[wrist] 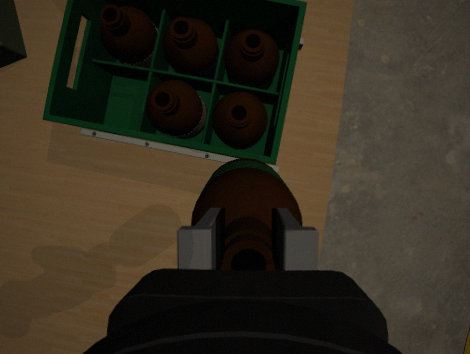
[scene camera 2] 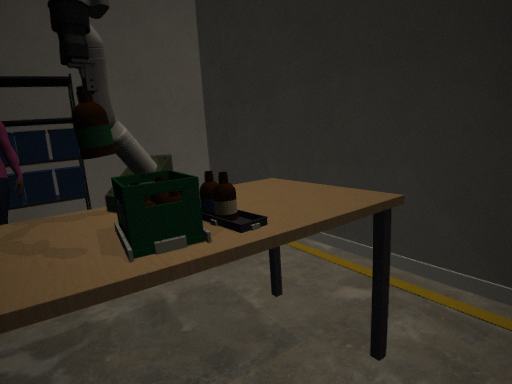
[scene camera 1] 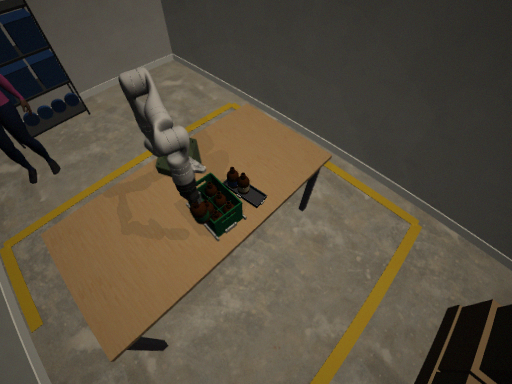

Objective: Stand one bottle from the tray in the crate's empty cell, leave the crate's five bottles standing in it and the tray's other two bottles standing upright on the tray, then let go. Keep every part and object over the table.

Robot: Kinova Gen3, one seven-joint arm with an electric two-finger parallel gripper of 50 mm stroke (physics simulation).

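Places are measured from the arm's base along level axes (x up, y back, z right), in centimetres.
Pixels of known places: gripper, between the fingertips: (wrist: pixel 248 229) (scene camera 2: pixel 90 92) (scene camera 1: pixel 197 200); arm's base, origin of its link: (scene camera 2: pixel 147 171).
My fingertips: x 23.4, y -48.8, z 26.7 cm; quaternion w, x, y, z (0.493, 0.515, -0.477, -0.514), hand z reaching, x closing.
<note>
Ahead of a thing's pixels: the offset from my fingertips to its top centre. "spot": to the spot under its first point. Level surfaces: height alone.
My gripper (scene camera 1: pixel 195 199) (scene camera 2: pixel 86 86) (wrist: pixel 248 229) is shut on the neck of a brown bottle with a green label @[dz +0.8, dx +1.4, dy +0.0 cm] (scene camera 1: pixel 200 212) (scene camera 2: pixel 95 130) (wrist: pixel 247 200). The bottle hangs about upright, higher than the crate's rim, outside its long side in the wrist view. The green crate @[dz -14.3, dx -21.6, dy +9.3 cm] (scene camera 1: pixel 231 220) (scene camera 2: pixel 162 217) (wrist: pixel 291 75) holds several brown bottles, and its empty cell @[spot: dz -11.9, dx -38.3, dy +20.3 cm] (wrist: pixel 122 100) is a corner one, at lower left in the wrist view. A blue-labelled bottle @[dz -36.3, dx -23.1, dy +15.2 cm] (scene camera 1: pixel 232 177) (scene camera 2: pixel 208 193) and a cream-labelled bottle @[dz -37.1, dx -23.1, dy +7.4 cm] (scene camera 1: pixel 243 183) (scene camera 2: pixel 225 199) stand upright on the black tray @[dz -36.8, dx -36.6, dy +6.3 cm] (scene camera 1: pixel 258 200) (scene camera 2: pixel 243 227).
Pale strips (scene camera 2: pixel 171 244) (wrist: pixel 175 150) line the crate's base. An olive-green box (scene camera 1: pixel 194 149) (scene camera 2: pixel 165 161) (wrist: pixel 9 37) stands at the table's far side. The wooden table's @[dx -39.1 cm] (scene camera 1: pixel 150 265) (scene camera 2: pixel 320 210) (wrist: pixel 40 200) near edge runs close by crate and tray. A person (scene camera 1: pixel 15 122) stands beyond the table.
</note>
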